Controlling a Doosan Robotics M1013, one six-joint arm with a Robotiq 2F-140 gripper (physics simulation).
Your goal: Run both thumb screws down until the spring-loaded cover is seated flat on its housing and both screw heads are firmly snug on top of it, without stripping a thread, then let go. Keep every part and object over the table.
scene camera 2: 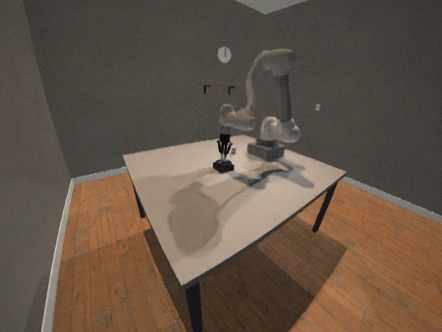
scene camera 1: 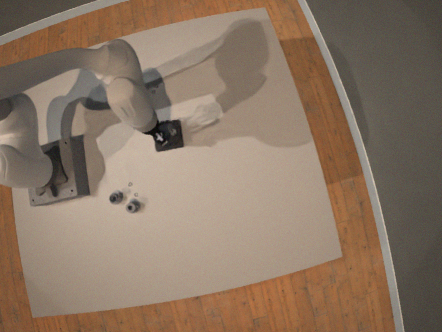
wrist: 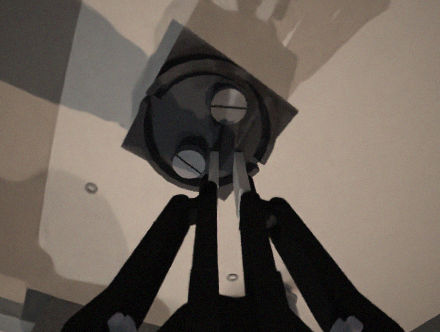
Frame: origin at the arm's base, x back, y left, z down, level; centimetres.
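Where they show: gripper, fingertip midpoint: [scene camera 2: 223,161] [scene camera 1: 163,141] [wrist: 225,164]; arm's base at its link origin: [scene camera 2: 267,144] [scene camera 1: 48,171].
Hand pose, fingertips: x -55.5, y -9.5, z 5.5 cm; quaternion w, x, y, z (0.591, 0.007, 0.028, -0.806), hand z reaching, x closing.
Note:
Each offset is from my fingertips to the top centre of the thing. "spot": to the spot under its first point. Level surfaces: height alone.
The dark square housing @[dz -0.6, dx -2.5, dy +2.8 cm] [scene camera 1: 170,145] [scene camera 2: 223,167] [wrist: 284,111] sits on the table. Its round dark cover @[dz +0.0, dx -2.5, dy +2.8 cm] [wrist: 167,112] lies inside a ring-shaped rim. One slotted silver screw head @[spot: dz -1.3, dx -6.2, dy +2.1 cm] [wrist: 229,100] is at the cover's upper right in the wrist view; the other screw head @[spot: dz -1.2, dx +0.5, dy +3.6 cm] [wrist: 188,164] is at the lower left, with a dark band beside it. I cannot tell either head's exact height or whether the cover is flat. My gripper [scene camera 1: 159,137] [scene camera 2: 223,158] [wrist: 225,164] is nearly shut, with a narrow empty gap, over the housing's near edge, its left fingertip just right of the lower-left screw head.
Two small dark cylindrical parts @[spot: dz +0.4, dx +29.6, dy -14.2 cm] [scene camera 1: 116,197] @[spot: dz -0.1, dx +23.8, dy -20.9 cm] [scene camera 1: 132,206] stand on the table @[dz +5.0 cm] [scene camera 1: 225,240] [scene camera 2: 165,165], beside two small rings @[dz +4.8, dx +23.1, dy -10.4 cm] [scene camera 1: 130,184] @[dz +4.8, dx +22.1, dy -15.9 cm] [scene camera 1: 136,194]. Rings @[dz +4.8, dx +11.4, dy +14.0 cm] [wrist: 91,188] [wrist: 232,277] also show in the wrist view. The arm's base plate [scene camera 1: 39,198] is at the left in scene camera 1.

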